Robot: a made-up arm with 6 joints. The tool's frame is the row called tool. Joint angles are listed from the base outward. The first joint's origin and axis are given. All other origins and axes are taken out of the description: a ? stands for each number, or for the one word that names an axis. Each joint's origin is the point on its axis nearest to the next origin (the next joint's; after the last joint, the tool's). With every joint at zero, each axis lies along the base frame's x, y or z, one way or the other. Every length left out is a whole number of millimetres.
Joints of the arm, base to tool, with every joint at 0 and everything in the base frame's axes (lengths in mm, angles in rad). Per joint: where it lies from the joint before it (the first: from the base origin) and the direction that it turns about. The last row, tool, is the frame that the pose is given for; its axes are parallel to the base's.
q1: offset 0 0 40 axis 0 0 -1
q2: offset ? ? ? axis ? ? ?
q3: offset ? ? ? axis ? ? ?
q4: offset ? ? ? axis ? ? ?
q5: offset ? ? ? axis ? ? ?
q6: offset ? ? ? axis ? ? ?
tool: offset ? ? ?
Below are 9 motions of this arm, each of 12 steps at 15 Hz.
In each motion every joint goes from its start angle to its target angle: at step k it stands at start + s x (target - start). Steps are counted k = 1, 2, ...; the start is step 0. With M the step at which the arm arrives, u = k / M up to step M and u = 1 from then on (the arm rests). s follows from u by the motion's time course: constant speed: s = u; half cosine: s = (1 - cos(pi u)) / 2; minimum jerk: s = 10 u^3 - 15 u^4 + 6 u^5.
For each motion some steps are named. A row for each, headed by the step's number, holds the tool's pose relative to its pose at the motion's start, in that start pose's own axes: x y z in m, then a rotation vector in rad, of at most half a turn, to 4 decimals.
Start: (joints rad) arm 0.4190 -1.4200 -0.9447 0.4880 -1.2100 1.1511
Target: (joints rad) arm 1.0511 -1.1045 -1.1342 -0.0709 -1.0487 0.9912
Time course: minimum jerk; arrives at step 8
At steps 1, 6, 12:
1: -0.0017 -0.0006 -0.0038 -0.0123 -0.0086 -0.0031
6: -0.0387 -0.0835 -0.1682 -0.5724 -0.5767 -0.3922
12: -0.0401 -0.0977 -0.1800 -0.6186 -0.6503 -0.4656

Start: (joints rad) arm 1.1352 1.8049 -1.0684 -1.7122 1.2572 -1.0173
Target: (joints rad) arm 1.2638 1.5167 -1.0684 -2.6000 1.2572 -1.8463
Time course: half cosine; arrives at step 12
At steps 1, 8, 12:
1: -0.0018 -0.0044 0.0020 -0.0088 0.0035 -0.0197
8: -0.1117 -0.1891 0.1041 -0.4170 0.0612 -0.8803
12: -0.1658 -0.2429 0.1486 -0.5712 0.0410 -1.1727

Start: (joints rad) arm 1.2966 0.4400 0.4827 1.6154 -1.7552 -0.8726
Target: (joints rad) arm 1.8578 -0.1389 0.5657 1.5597 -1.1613 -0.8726
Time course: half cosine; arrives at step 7
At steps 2, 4, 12:
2: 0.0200 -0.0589 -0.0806 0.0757 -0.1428 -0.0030
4: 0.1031 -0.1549 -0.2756 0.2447 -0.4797 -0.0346
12: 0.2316 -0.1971 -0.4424 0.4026 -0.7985 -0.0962

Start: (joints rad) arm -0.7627 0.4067 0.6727 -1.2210 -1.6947 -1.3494
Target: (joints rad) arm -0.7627 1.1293 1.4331 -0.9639 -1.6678 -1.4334
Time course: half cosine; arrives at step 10
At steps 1, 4, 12:
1: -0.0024 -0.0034 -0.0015 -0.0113 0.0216 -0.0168
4: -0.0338 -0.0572 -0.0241 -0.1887 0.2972 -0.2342
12: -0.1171 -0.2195 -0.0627 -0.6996 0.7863 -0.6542

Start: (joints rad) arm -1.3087 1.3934 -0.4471 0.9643 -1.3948 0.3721
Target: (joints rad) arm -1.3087 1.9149 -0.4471 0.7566 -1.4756 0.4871
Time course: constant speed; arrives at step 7
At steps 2, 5, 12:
2: -0.0120 0.0389 -0.0349 -0.1299 -0.0928 0.0913
5: -0.0318 0.0855 -0.0960 -0.3226 -0.2253 0.2454
12: -0.0454 0.1080 -0.1414 -0.4496 -0.3081 0.3591

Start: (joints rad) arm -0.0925 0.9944 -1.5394 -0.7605 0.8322 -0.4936
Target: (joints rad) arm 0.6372 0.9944 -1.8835 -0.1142 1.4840 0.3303
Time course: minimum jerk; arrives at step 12
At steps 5, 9, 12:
5: 0.2632 -0.2561 -0.0304 -0.4585 -0.4220 0.3359
9: 0.6374 -0.5954 0.3560 -1.4656 -0.7950 0.7677
12: 0.6788 -0.6219 0.4773 -1.6844 -0.8201 0.8190

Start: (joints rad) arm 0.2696 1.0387 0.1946 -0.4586 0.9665 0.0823
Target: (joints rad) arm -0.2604 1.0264 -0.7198 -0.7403 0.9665 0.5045
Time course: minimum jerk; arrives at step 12
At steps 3, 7, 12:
3: 0.0064 -0.0319 0.0059 -0.0452 -0.0034 0.0288
7: 0.0597 -0.1845 0.0698 -0.2617 -0.0323 0.1353
12: 0.0989 -0.2631 0.1322 -0.3724 -0.0578 0.1608

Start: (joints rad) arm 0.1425 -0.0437 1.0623 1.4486 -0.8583 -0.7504
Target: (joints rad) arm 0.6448 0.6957 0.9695 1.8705 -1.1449 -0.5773
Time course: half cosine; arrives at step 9
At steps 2, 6, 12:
2: -0.0036 0.0041 0.0539 -0.0952 0.0140 0.0803
6: -0.0919 0.1457 0.3317 -0.6717 0.1973 0.3075
12: -0.1516 0.2613 0.4066 -0.9021 0.3133 0.2892

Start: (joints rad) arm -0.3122 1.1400 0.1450 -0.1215 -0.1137 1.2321
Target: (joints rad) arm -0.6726 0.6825 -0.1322 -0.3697 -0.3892 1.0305
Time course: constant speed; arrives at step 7
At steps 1, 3, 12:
1: 0.0141 0.0276 -0.0040 0.0732 -0.0118 -0.0584
3: 0.0448 0.0749 -0.0071 0.2132 -0.0196 -0.1650
12: 0.1135 0.1429 -0.0054 0.4589 0.0198 -0.3322

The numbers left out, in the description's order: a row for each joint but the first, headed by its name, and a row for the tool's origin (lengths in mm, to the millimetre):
q2: xyz -10 40 0, axis 0 -1 0
q3: xyz 430 0 60, axis 1 0 0
q4: xyz 0 -370 -160, axis 0 0 1
q5: xyz -170 -190 0, axis -1 0 0
q6: xyz 0 180 -320, axis 0 0 1
tool: xyz -20 90 0

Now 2 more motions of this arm.
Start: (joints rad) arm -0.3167 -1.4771 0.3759 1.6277 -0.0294 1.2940
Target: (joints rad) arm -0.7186 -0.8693 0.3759 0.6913 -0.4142 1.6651
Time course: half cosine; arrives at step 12
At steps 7, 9, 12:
7: 0.0192 -0.0670 0.2929 0.0785 0.1524 -0.1597
9: 0.0424 -0.1344 0.3641 0.0414 0.2041 -0.1811
12: 0.0601 -0.1872 0.4008 0.0019 0.2361 -0.1807

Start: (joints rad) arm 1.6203 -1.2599 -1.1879 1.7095 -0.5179 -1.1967
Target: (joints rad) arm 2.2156 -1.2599 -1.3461 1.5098 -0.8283 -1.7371
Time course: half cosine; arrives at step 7
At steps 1, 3, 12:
1: 0.0027 0.0072 -0.0097 0.0307 0.0108 -0.0276
3: 0.0226 0.0579 -0.0698 0.2326 0.1131 -0.2041
12: 0.0628 0.1511 -0.1542 0.5357 0.4120 -0.4557

